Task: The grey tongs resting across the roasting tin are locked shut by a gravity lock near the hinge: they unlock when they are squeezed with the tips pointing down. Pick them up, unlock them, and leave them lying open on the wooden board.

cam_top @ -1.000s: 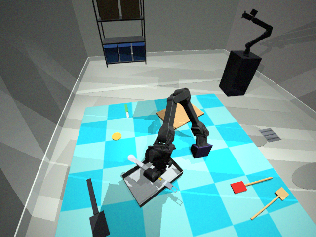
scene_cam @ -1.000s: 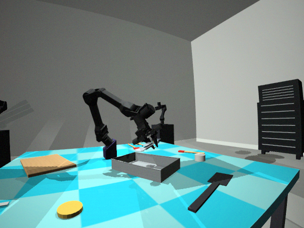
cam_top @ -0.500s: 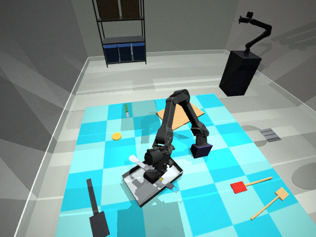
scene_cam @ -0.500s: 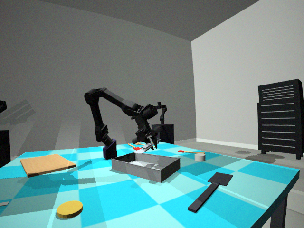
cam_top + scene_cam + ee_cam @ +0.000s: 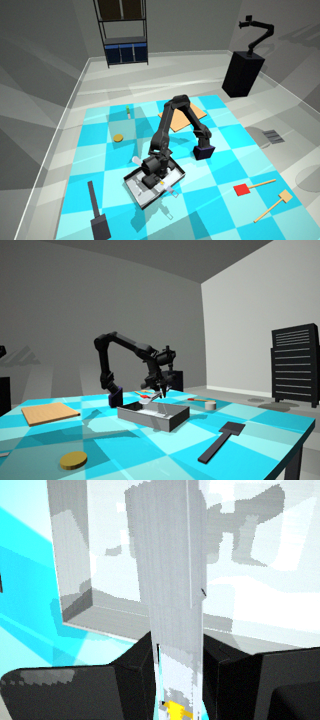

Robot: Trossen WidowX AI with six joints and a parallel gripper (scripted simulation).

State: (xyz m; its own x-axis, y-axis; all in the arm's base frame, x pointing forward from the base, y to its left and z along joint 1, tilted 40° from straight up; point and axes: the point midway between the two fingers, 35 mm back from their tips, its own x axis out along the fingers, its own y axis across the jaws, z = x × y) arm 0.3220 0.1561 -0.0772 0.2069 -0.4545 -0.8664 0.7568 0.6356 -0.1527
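My gripper tip is now 7 cm above the roasting tin and 6 cm to the left of it. From my gripper tip the other things lie so: black spatula: 33 cm ahead, 9 cm below, 7 cm to the left; white cylinder: 28 cm to the left, 8 cm below, 5 cm ahead; yellow lock piece: 3 cm above, 2 cm behind, 1 cm to the left.
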